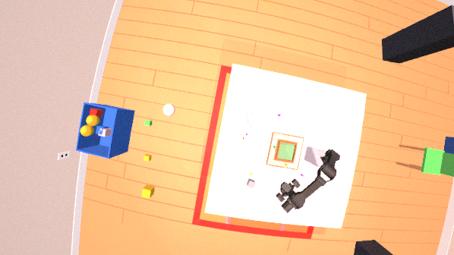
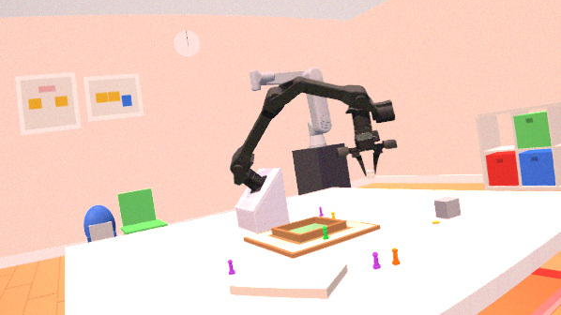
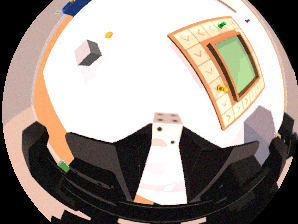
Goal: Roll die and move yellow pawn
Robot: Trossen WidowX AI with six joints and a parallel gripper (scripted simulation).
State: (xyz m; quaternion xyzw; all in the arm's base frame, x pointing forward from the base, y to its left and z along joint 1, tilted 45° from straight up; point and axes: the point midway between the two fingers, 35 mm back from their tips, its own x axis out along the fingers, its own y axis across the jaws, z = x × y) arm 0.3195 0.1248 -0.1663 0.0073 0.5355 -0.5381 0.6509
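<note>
The yellow pawn lies 120 mm to the right of my gripper tip, 110 mm below it and 60 mm behind it. From my gripper tip the other things lie so: white die right at my gripper tip; green tray floor 240 mm to the right, 130 mm below, 50 mm behind; grey cube 230 mm ahead, 110 mm below, 50 mm to the left.
</note>
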